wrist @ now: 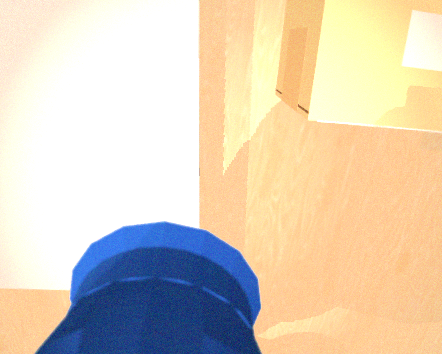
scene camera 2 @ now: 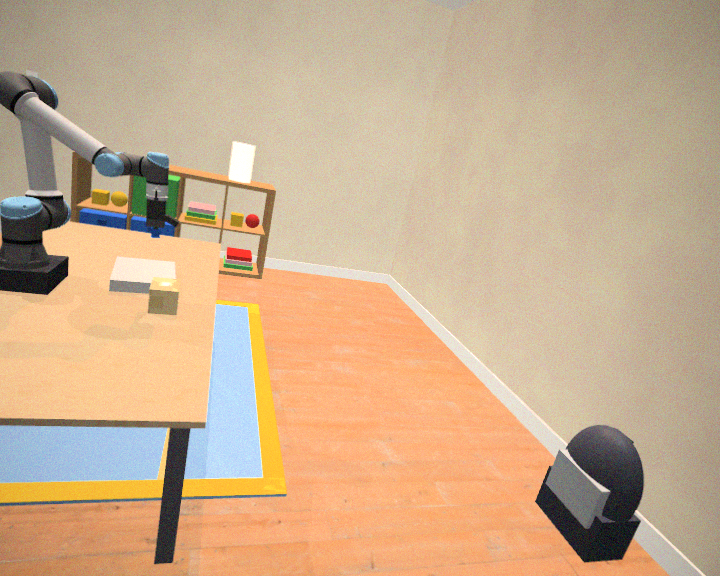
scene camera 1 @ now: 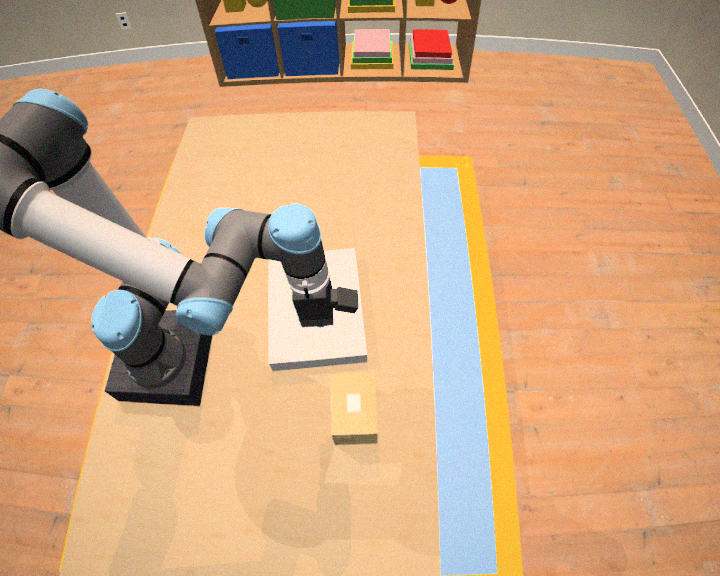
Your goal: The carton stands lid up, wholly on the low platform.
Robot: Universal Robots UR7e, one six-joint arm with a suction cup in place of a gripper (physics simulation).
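Frame: origin at the arm's base, x ahead, y left, z up, level; centimetres.
Seen in the pictures: hand, its tool point: point(wrist: 165, 305) point(scene camera 2: 155, 236); arm's base, origin of its link: point(scene camera 2: 24, 263) point(scene camera 1: 157, 359).
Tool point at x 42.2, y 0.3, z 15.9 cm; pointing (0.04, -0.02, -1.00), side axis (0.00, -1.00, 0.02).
Pixels of each thing's top centre, then the offset from my tool point to it. Level surfaces: height alone.
- yellow-tan carton, centre of its top: point(scene camera 1: 353, 403) point(scene camera 2: 165, 284) dx +5.6, dy -13.6, dz -14.3 cm
- platform, centre of its top: point(scene camera 1: 314, 302) point(scene camera 2: 145, 269) dx -3.4, dy +15.4, dz -19.0 cm
- wooden table, height of its surface: dz -23.8 cm
A yellow-tan carton point(scene camera 1: 345, 420) point(scene camera 2: 163, 302) point(wrist: 360, 75) with a small white patch on its top stands upright on the table, in front of the low platform and apart from it. The platform point(scene camera 1: 288, 342) point(scene camera 2: 129, 270) point(wrist: 125, 125) is a flat white slab with grey sides. My suction gripper point(scene camera 1: 319, 326) point(scene camera 2: 155, 234) point(wrist: 165, 260) hangs in the air above the platform, with its blue cup pointing down. It holds nothing and touches neither the carton nor the platform. In the wrist view the carton is cut off by the upper right edge.
The wooden table point(scene camera 1: 288, 156) point(scene camera 2: 90, 384) carries the arm's black base point(scene camera 1: 192, 372) point(scene camera 2: 36, 279), left of the platform. A shelf unit point(scene camera 1: 471, 54) point(scene camera 2: 269, 234) stands behind the table. A blue and yellow mat point(scene camera 1: 462, 360) point(scene camera 2: 237, 384) lies on the floor. A dark object point(scene camera 2: 606, 468) stands by the wall.
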